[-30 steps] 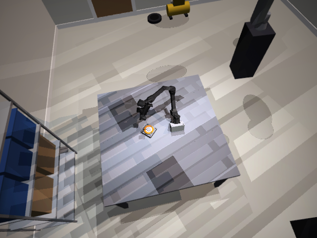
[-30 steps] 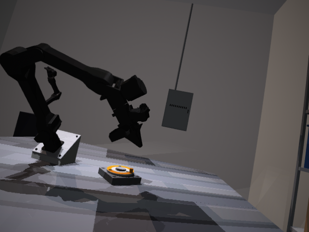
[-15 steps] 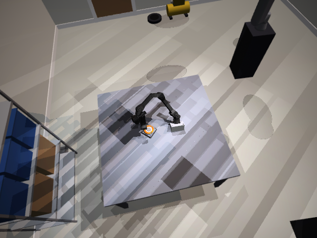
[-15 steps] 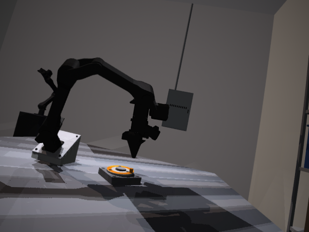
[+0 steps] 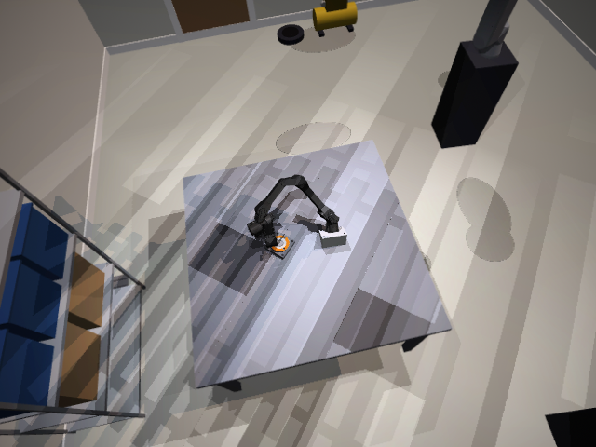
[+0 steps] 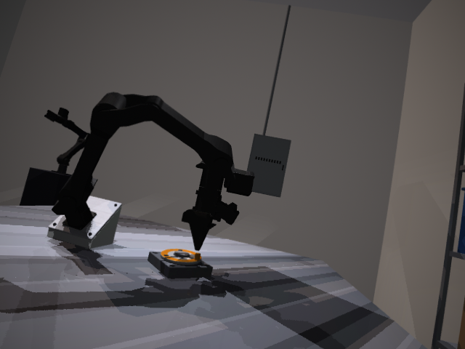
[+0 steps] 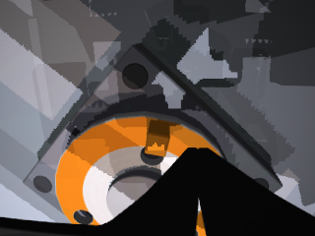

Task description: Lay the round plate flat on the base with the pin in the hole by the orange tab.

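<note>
Now: gripper tip 5 cm past the square base, 4 cm above it and 3 cm to the right of it.
</note>
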